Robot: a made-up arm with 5 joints.
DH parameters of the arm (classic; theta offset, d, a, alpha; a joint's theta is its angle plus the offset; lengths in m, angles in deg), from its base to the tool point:
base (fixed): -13.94 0 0.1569 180
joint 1: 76.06 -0.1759 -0.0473 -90
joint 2: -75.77 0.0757 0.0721 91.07
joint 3: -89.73 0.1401 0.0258 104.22
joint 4: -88.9 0.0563 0.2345 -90
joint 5: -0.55 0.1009 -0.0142 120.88
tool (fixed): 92.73 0.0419 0 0
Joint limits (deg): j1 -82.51..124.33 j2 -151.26..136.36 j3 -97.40..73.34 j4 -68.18..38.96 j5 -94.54..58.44
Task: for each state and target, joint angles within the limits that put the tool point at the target. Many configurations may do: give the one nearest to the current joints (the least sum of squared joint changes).
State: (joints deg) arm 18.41 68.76 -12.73 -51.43 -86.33
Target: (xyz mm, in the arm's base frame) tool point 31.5 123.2 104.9
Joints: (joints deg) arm 63.46 28.25 -17.31 -68.18 -94.38
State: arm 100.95 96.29 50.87 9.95 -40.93
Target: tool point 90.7 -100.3 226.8
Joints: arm 93.48 74.40 22.28 10.63 -44.49
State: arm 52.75 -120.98 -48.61 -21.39 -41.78
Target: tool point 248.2 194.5 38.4
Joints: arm 61.96 -70.62 -75.72 -68.18 -5.01
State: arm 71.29 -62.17 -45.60 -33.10 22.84
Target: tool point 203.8 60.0 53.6
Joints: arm 91.95 -81.66 -43.40 -26.53 8.00
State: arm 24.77 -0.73 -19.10 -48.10 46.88
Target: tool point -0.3 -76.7 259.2
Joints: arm 11.36 48.47 -14.19 -36.95 56.94
